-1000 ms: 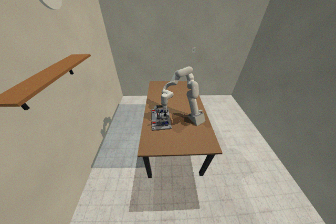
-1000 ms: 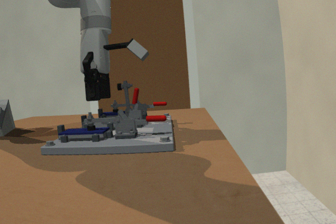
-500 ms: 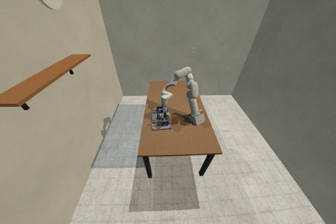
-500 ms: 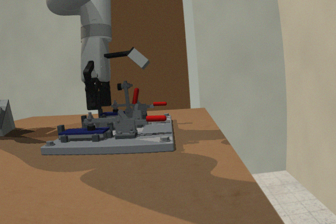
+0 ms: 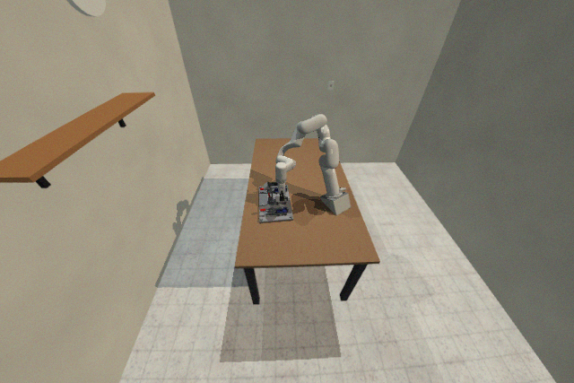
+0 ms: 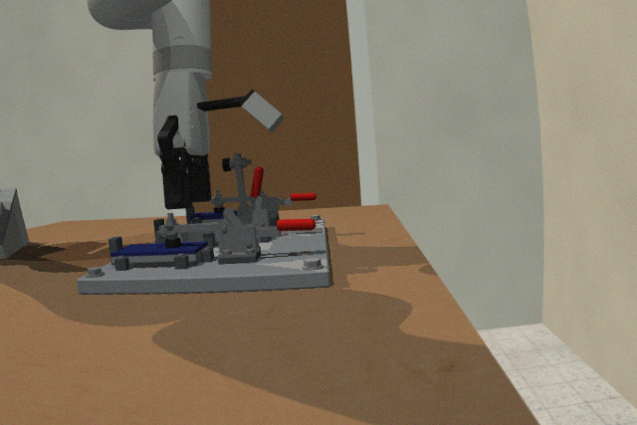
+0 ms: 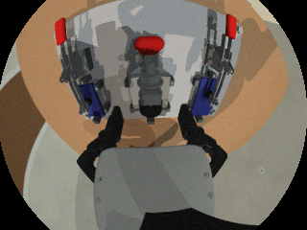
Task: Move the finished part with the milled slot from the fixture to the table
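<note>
My hand is 1 cm past the grey finished part and 4 cm above it. Round my hand: blue blank (1 cm behind, 11 cm to the right, 5 cm below); then grey fixture plate (5 cm ahead, 7 cm below).
</note>
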